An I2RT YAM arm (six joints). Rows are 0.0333 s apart.
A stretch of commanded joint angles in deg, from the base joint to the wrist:
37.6 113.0 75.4 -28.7 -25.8 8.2
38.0 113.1 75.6 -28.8 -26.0 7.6
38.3 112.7 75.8 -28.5 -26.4 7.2
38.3 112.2 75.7 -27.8 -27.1 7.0
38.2 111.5 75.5 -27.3 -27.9 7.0
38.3 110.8 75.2 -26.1 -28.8 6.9
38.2 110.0 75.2 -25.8 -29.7 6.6
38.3 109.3 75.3 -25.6 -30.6 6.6
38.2 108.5 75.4 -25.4 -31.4 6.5
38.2 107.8 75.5 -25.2 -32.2 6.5
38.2 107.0 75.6 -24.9 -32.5 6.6
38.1 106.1 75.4 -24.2 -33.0 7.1
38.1 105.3 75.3 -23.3 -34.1 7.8
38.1 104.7 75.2 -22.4 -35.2 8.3
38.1 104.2 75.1 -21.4 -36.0 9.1
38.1 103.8 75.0 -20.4 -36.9 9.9
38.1 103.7 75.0 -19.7 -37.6 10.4
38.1 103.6 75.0 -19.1 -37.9 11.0
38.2 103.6 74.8 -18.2 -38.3 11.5
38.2 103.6 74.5 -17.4 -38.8 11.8
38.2 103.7 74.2 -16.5 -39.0 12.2
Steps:
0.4 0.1 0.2 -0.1 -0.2 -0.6
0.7 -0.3 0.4 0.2 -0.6 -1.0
0.7 -0.8 0.3 0.9 -1.3 -1.2
0.6 -1.5 0.1 1.4 -2.1 -1.2
0.7 -2.2 -0.2 2.6 -3.0 -1.3
0.6 -3.0 -0.2 2.9 -3.9 -1.6
0.7 -3.7 -0.1 3.1 -4.8 -1.6
0.6 -4.5 0.0 3.3 -5.6 -1.7
0.6 -5.2 0.1 3.5 -6.4 -1.7
0.6 -6.0 0.2 3.8 -6.7 -1.6
0.5 -6.9 0.0 4.5 -7.2 -1.1
0.5 -7.7 -0.1 5.4 -8.3 -0.4
0.5 -8.3 -0.2 6.3 -9.4 0.1
0.5 -8.8 -0.3 7.3 -10.2 0.9
0.5 -9.2 -0.4 8.3 -11.1 1.7
0.5 -9.3 -0.4 9.0 -11.8 2.2
0.5 -9.4 -0.4 9.6 -12.1 2.8
0.6 -9.4 -0.6 10.5 -12.5 3.3
0.6 -9.4 -0.9 11.3 -13.0 3.6
0.6 -9.3 -1.2 12.2 -13.2 4.0

